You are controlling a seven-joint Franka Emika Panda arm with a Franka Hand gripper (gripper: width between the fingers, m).
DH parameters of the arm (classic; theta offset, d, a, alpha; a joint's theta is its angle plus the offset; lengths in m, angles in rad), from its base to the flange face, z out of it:
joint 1: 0 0.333 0 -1.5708
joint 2: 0 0 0 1.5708
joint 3: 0 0.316 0.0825 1.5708
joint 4: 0 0 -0.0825 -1.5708
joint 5: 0 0.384 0 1.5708
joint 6: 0 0 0.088 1.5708
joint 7: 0 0.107 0 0
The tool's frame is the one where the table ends.
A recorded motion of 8 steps. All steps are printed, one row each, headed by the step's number.
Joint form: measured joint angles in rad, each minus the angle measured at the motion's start. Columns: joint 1, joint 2, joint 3, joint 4, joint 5, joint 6, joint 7.
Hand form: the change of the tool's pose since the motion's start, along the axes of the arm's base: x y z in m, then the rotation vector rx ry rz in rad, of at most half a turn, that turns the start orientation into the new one. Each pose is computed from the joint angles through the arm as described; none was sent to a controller.
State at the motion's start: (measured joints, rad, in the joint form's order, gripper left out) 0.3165 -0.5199 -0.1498 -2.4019 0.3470 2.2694 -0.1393
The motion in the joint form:
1: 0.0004 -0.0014 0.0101 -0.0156 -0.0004 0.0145 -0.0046
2: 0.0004 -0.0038 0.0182 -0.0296 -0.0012 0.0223 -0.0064
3: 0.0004 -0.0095 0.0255 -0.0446 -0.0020 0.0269 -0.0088
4: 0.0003 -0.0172 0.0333 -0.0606 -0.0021 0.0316 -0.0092
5: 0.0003 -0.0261 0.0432 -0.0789 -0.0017 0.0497 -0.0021
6: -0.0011 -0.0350 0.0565 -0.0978 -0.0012 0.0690 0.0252
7: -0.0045 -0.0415 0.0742 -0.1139 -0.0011 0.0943 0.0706
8: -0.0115 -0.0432 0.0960 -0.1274 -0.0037 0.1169 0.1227
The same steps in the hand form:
1: -0.0020 0.0044 -0.0055 -0.0082 -0.0028 0.0087
2: -0.0043 0.0078 -0.0105 -0.0147 -0.0007 0.0156
3: -0.0076 0.0107 -0.0151 -0.0206 0.0020 0.0235
4: -0.0115 0.0136 -0.0193 -0.0252 0.0046 0.0297
5: -0.0152 0.0168 -0.0227 -0.0273 -0.0015 0.0261
6: -0.0191 0.0208 -0.0262 -0.0246 -0.0011 0.0060
7: -0.0221 0.0257 -0.0286 -0.0180 -0.0009 -0.0302
8: -0.0244 0.0311 -0.0319 -0.0143 0.0045 -0.0703

